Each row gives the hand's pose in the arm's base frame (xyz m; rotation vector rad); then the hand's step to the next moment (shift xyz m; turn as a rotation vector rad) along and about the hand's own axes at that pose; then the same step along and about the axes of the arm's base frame.
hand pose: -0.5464 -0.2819 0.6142 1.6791 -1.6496 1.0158
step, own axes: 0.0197 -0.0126 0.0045 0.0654 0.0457 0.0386
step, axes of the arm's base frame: 0.0121 -0.0137 0.0152 -0.0437 -0.0719 0.0279
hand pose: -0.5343 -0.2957 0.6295 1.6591 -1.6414 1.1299
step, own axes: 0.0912 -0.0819 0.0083 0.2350 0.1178 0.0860
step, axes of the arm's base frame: 0.0730 -0.0457 0.0876 -0.1214 -0.2087 0.1350
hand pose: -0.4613 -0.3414 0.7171 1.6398 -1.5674 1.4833
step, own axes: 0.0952 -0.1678 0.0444 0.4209 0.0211 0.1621
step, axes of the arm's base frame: 0.1478 -0.0345 0.1271 -0.0440 -0.3294 0.3057
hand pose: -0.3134 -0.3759 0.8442 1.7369 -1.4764 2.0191
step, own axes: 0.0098 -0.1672 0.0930 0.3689 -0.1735 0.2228
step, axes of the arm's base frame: 0.1654 0.0185 0.0949 0.1368 -0.2438 0.3710
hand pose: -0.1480 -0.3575 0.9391 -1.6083 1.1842 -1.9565
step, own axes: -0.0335 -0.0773 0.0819 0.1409 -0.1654 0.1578
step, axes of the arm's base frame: 0.1040 0.0384 0.0390 0.1429 -0.0620 0.2188
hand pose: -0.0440 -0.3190 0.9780 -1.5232 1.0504 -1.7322
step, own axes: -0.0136 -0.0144 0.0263 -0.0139 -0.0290 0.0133
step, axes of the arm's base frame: 0.0290 0.0142 0.0062 0.0172 0.0242 0.0182
